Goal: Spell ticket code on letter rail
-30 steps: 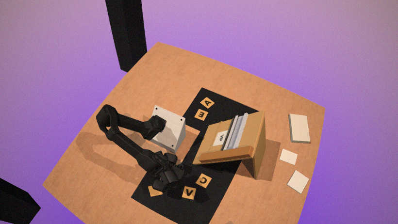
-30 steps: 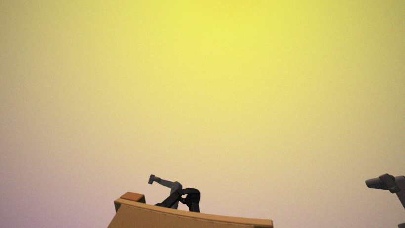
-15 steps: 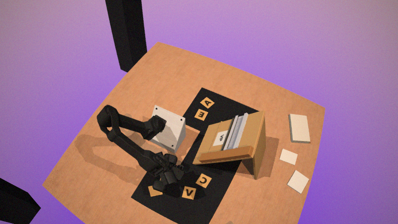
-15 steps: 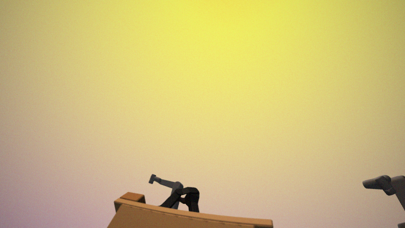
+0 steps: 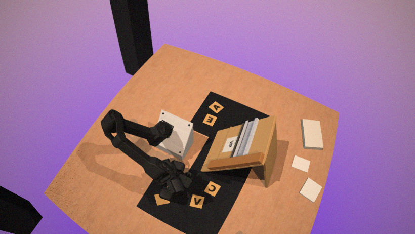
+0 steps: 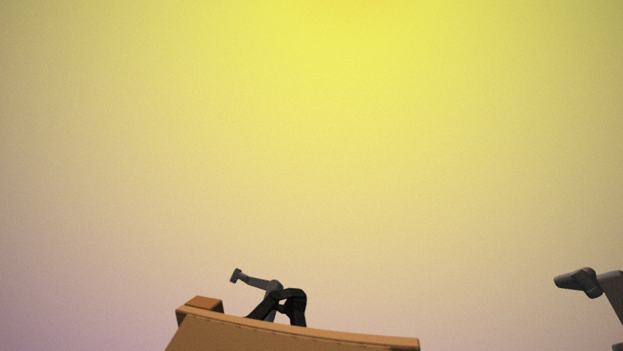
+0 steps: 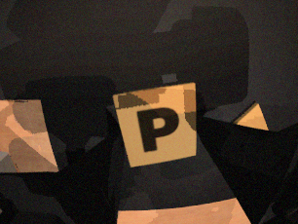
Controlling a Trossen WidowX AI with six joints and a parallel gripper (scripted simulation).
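The blank tile is 8 cm to the right of my gripper tip and 1 cm behind it. From my gripper tip the other things lie so: v tile 13 cm ahead, 1 cm to the right; p tile right at my gripper tip; c tile 15 cm ahead, 8 cm to the left.
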